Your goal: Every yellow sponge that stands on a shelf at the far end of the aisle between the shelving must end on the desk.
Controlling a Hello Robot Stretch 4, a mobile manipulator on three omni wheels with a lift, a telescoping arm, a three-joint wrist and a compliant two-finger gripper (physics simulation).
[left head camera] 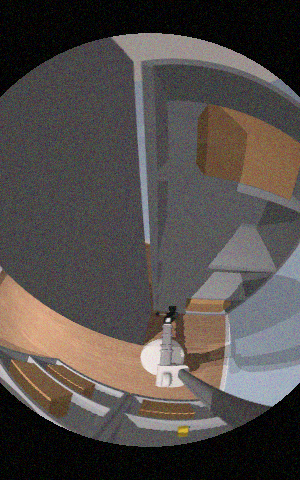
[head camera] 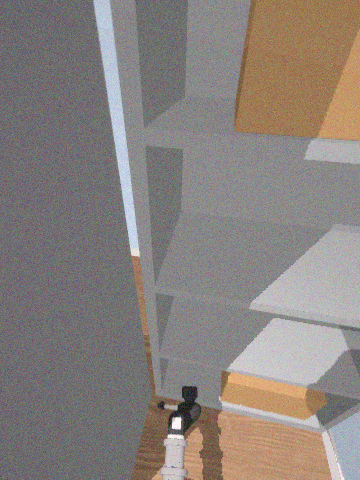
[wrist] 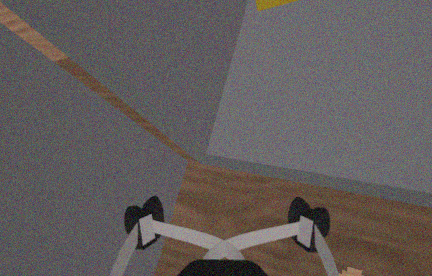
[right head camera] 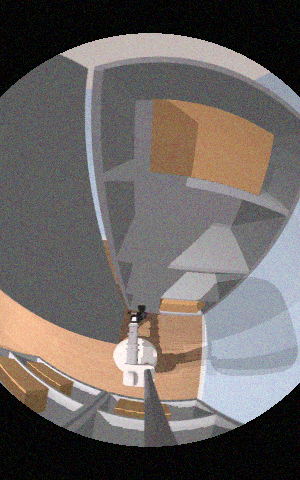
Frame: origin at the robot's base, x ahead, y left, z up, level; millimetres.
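Seen in the pictures: gripper, between the fingertips: [head camera: 173,405] [wrist: 225,213] [right head camera: 135,312].
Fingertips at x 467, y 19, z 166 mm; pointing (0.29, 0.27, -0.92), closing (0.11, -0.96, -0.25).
Note:
Offsets run from my fingertips to a thing's top centre. "pt": to the spot under its first point. Level surfaces: height alone.
A yellow sponge @(pt 368 mm ahead, 16 mm right, 113 mm down) [wrist: 274,4] shows in part at the top edge of the wrist view, cut off by the frame, on a grey shelf board @(118 mm down) [wrist: 330,100]. Another yellow sponge [left head camera: 183,431] shows small at the bottom of the left head view, on a shelf of the unit on the robot's other side. My gripper [head camera: 175,400] [left head camera: 165,312] [right head camera: 136,312] [wrist: 225,213] is open, its fingers apart with nothing between them. It is near the lower front corner of the shelving, over the wooden floor, short of the first sponge. The desk does not show.
The shelving unit [head camera: 141,210] holds a large cardboard box @(205 mm ahead, 335 mm right, 1524 mm up) [head camera: 295,65] [right head camera: 225,150] high up and a low box @(183 mm ahead, 495 mm right, 152 mm up) [head camera: 270,395] near the floor. A tall dark panel [head camera: 60,225] [wrist: 75,175] stands close on the left. A pale blue wall [left head camera: 265,340] is at the right.

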